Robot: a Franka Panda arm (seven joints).
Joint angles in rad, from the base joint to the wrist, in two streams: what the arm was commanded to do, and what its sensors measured. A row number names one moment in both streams.
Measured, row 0:
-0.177 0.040 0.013 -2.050 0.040 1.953 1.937
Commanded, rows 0 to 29:
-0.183 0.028 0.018 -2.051 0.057 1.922 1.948
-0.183 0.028 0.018 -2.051 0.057 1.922 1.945
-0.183 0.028 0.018 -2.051 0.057 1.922 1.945
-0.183 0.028 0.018 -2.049 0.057 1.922 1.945
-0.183 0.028 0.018 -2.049 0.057 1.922 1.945
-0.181 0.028 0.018 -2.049 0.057 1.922 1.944
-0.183 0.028 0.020 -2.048 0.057 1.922 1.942
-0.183 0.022 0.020 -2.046 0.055 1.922 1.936
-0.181 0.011 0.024 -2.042 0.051 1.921 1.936
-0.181 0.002 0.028 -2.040 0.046 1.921 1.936
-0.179 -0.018 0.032 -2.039 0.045 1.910 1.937
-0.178 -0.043 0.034 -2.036 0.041 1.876 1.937
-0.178 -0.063 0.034 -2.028 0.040 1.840 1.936
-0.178 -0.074 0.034 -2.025 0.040 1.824 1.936
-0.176 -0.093 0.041 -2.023 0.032 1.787 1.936
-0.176 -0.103 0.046 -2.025 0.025 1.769 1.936
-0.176 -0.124 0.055 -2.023 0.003 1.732 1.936
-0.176 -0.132 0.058 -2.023 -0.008 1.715 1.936
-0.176 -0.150 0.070 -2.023 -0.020 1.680 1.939
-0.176 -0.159 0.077 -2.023 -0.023 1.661 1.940
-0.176 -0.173 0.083 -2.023 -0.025 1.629 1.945
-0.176 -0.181 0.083 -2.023 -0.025 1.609 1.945
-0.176 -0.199 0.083 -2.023 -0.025 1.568 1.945
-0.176 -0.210 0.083 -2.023 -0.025 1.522 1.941
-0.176 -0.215 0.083 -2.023 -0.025 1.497 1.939
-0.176 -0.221 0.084 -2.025 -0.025 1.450 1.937
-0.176 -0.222 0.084 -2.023 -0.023 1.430 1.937
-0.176 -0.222 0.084 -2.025 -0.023 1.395 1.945
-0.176 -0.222 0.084 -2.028 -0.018 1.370 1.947
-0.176 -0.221 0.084 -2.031 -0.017 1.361 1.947
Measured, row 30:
-0.172 -0.216 0.076 -2.021 -0.008 1.434 1.936
